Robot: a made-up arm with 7 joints.
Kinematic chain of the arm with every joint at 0, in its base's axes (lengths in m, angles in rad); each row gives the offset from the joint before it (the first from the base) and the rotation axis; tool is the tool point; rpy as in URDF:
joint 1: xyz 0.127 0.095 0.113 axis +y
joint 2: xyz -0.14 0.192 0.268 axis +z
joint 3: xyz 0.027 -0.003 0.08 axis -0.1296 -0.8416 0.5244
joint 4: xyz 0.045 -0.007 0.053 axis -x
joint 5: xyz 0 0.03 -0.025 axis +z
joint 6: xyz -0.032 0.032 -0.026 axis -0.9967 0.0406 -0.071
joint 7: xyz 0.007 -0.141 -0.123 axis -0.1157 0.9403 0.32
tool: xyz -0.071 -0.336 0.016 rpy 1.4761 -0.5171 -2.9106
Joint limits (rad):
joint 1: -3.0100..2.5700
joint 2: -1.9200..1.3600
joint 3: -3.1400..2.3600
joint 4: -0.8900..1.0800
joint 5: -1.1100..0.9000
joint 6: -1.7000..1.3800
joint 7: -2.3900..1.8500
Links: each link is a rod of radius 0.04 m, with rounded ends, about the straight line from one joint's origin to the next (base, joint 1, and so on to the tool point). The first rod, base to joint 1, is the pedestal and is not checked.
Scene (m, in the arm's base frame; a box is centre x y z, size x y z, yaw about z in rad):
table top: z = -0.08
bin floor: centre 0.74 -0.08 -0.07 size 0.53 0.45 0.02 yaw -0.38
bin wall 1: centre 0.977 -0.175 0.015 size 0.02 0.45 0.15 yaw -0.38
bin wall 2: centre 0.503 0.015 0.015 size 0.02 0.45 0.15 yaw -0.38
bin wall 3: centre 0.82 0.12 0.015 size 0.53 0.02 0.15 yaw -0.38
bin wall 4: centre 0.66 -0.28 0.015 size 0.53 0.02 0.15 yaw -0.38
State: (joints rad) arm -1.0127 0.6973 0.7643 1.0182 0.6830 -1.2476 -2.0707
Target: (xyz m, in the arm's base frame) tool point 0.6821 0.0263 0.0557
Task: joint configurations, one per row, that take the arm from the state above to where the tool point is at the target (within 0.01 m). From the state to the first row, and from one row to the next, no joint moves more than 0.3 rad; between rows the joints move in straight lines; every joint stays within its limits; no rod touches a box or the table.
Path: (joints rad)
1: -0.7356 0.6463 0.7982 1.0270 0.6907 -1.1681 -2.0551
2: -0.4584 0.5954 0.8321 1.0359 0.6983 -1.0886 -2.0395
3: -0.1813 0.5444 0.8661 1.0447 0.7060 -1.0091 -2.0239
4: 0.0958 0.4934 0.9000 1.0535 0.7137 -0.9296 -2.0082
5: 0.3730 0.4424 0.9339 1.0623 0.7213 -0.8501 -1.9926
6: 0.6501 0.3915 0.9678 1.0712 0.7290 -0.7706 -1.9770
7: 0.9273 0.3405 1.0017 1.0800 0.7367 -0.6911 -1.9614

